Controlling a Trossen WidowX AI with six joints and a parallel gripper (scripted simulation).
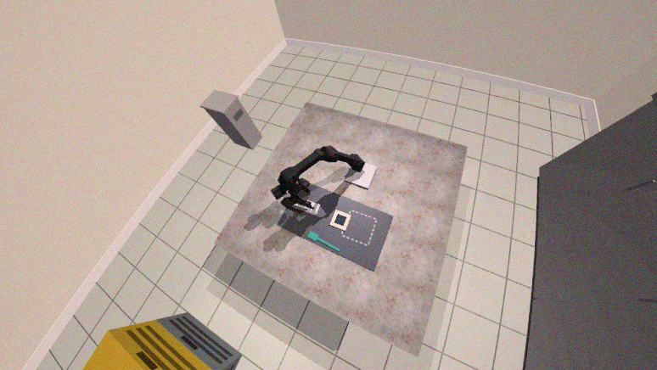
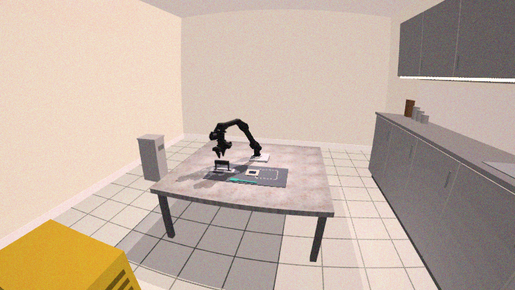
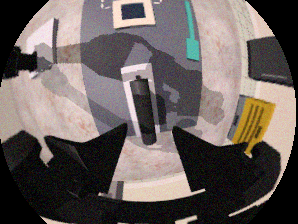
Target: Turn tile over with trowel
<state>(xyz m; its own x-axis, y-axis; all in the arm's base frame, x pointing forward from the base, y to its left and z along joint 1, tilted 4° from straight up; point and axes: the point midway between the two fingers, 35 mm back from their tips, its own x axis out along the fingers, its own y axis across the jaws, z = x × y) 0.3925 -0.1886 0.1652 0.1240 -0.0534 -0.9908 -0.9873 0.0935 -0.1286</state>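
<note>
The dark mat is 220 mm to the left of my gripper tip and 140 mm below it. Round my gripper tip: teal trowel 140 mm ahead, 210 mm to the left, 110 mm below; then tile 30 mm behind, 260 mm to the left, 110 mm below.
</note>
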